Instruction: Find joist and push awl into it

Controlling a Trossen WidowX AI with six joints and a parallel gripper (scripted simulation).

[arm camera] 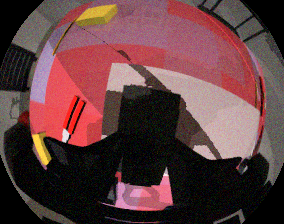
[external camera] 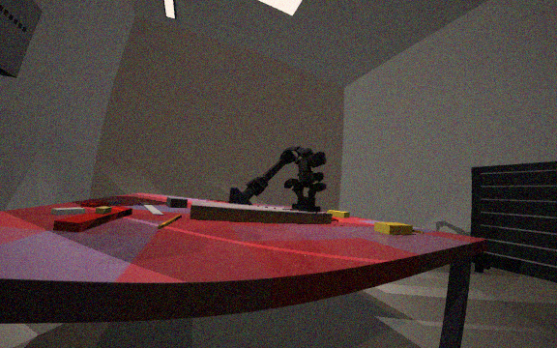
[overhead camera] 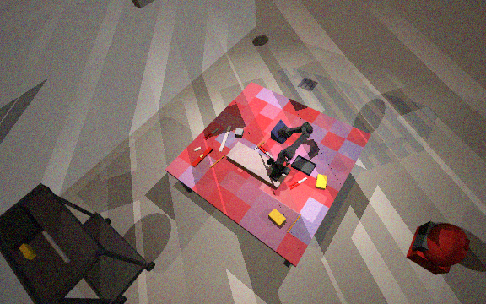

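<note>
My gripper tip is now 230 mm past the black tray, 100 mm to the right of it and 50 mm above it. Round my gripper tip: stud finder: 20 mm behind, 20 mm above; white ruler: 600 mm to the right, 60 mm below; grey block: 540 mm to the right, 120 mm behind, 50 mm below.
</note>
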